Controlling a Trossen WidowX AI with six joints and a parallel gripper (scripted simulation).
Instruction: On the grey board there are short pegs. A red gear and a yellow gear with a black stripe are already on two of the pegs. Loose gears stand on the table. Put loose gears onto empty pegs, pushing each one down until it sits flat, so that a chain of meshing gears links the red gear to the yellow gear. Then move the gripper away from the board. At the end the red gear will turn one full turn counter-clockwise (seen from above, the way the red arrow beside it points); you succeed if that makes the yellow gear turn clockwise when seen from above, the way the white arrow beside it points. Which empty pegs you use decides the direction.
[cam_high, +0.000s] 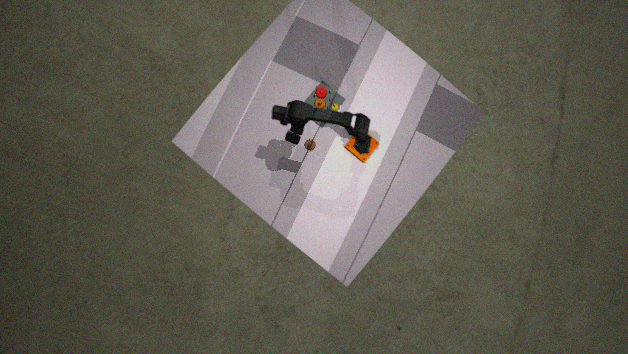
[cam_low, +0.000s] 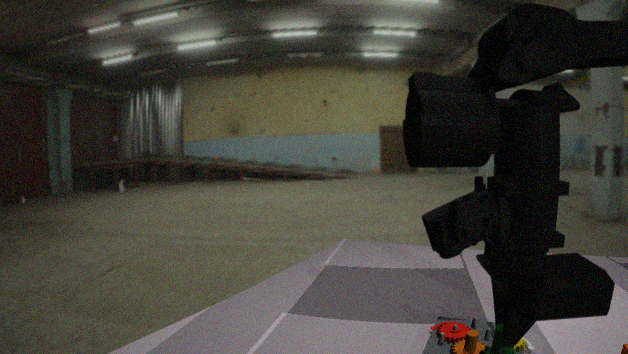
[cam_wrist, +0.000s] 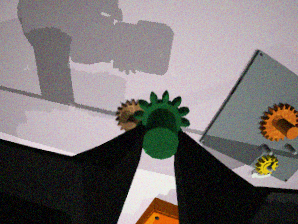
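Right now my gripper tip is 24 cm to the left of the yellow gear, 15 cm above it and 2 cm past it. Also, from my gripper tip: orange gear (19 cm to the right, 14 cm below, 5 cm ahead); small green gear (1 cm below); brown gear (15 cm below, 8 cm behind, 1 cm to the left).
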